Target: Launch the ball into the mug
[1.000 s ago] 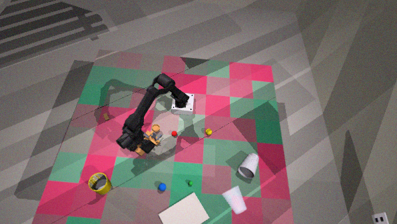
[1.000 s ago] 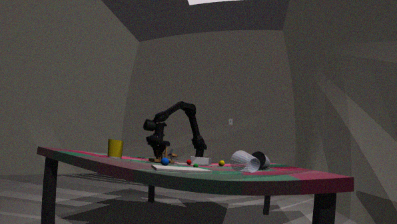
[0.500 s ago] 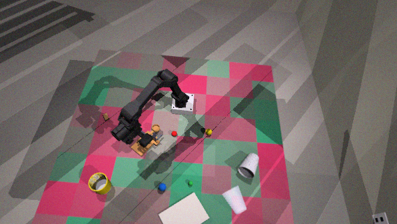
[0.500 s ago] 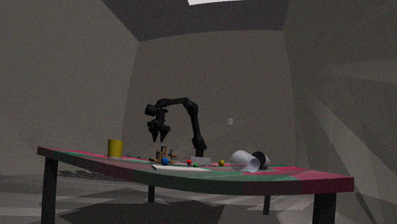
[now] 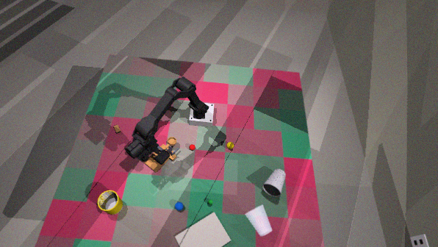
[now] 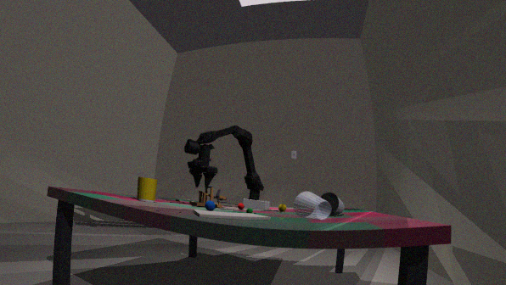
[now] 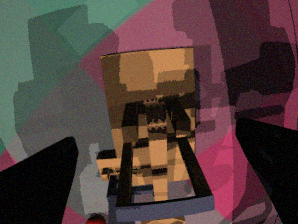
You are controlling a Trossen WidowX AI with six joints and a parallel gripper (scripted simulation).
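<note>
My gripper tip is now 80 mm past the red ball, 190 mm to the right of it and 80 mm above it. Round my gripper tip: catapult (50 mm behind, 60 mm to the left, 40 mm below); then blue ball (230 mm ahead, 120 mm to the left, 70 mm below); then yellow mug (220 mm ahead, 180 mm to the right, 60 mm below).
</note>
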